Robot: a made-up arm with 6 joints.
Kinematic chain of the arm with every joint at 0, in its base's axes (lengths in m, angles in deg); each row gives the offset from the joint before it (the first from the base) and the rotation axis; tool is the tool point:
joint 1: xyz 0 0 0.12 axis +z
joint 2: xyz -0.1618 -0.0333 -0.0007 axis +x
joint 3: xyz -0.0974 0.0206 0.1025 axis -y
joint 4: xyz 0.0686 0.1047 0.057 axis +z
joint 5: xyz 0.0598 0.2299 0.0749 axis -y
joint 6: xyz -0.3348 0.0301 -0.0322 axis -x
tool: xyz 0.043 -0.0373 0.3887
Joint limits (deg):
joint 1: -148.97..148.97
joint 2: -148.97..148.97
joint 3: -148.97..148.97
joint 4: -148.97..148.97
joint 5: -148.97..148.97
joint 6: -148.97..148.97
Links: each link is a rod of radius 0.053 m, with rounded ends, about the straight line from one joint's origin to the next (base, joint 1, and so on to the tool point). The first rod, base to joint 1, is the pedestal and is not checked.
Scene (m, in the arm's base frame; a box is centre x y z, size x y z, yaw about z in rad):
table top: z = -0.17
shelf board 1: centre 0.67 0.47 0.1 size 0.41 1 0.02 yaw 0.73
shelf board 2: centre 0.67 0.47 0.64 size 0.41 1 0.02 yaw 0.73
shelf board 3: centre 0.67 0.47 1.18 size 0.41 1 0.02 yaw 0.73
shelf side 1: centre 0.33 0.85 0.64 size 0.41 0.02 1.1 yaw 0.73
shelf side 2: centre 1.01 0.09 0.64 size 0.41 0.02 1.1 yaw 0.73
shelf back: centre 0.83 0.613 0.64 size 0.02 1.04 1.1 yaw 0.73
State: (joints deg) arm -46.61 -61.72 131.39 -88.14 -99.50 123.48
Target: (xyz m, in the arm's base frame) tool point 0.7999 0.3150 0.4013
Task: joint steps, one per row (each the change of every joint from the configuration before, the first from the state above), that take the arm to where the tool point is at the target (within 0.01 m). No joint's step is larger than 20 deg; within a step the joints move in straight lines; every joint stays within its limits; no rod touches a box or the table.
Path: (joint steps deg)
1: 18.91 0.81 -17.67 -15.06 17.71 6.37
2: 18.91 0.81 -17.67 -15.07 17.72 6.37
3: 18.92 0.82 -17.67 -15.06 17.71 6.38
4: 18.91 0.81 -17.67 -15.06 17.71 6.37
5: -17.67 1.23 -2.44 4.06 -0.54 0.00
6: -17.68 1.23 -2.44 4.06 -0.54 0.00
7: -17.67 1.23 -2.43 4.07 -0.53 0.00
8: -17.67 1.23 -2.44 4.06 -0.54 0.00
9: -17.68 1.23 -2.44 4.07 -0.54 0.00
10: -13.70 -0.43 10.35 11.34 -16.53 -7.04
11: -13.70 -0.43 10.35 11.34 -16.52 -7.04

